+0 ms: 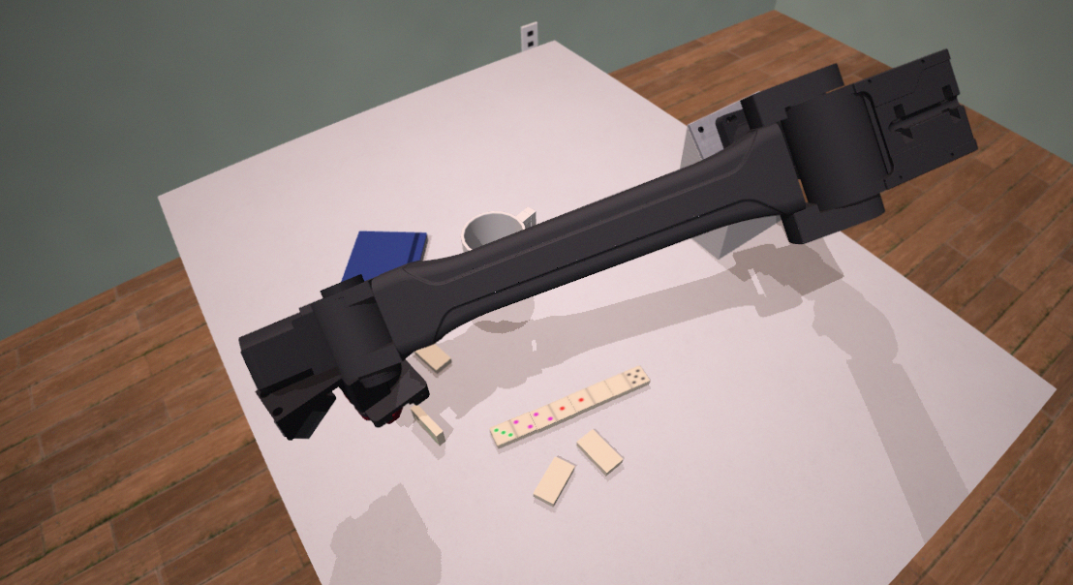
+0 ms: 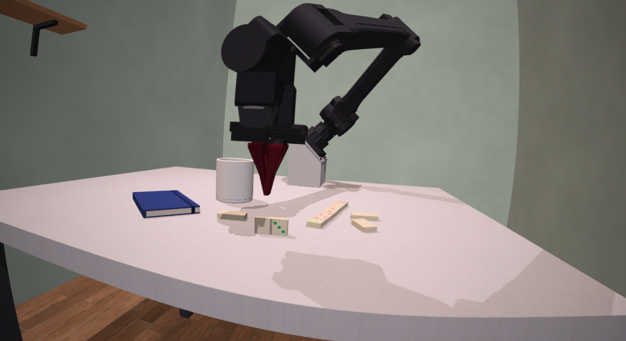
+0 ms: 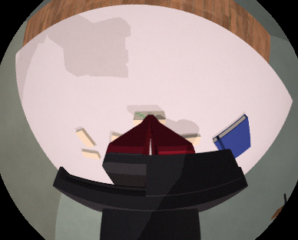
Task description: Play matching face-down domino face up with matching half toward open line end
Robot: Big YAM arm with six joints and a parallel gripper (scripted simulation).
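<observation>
My gripper is now 40 mm past the domino, 10 mm to the left of it and 70 mm above it. The rest, counted from my hand: white mug (240 mm behind, 180 mm to the right, 40 mm below); blue notebook (80 mm behind, 270 mm to the right, 70 mm below).
</observation>
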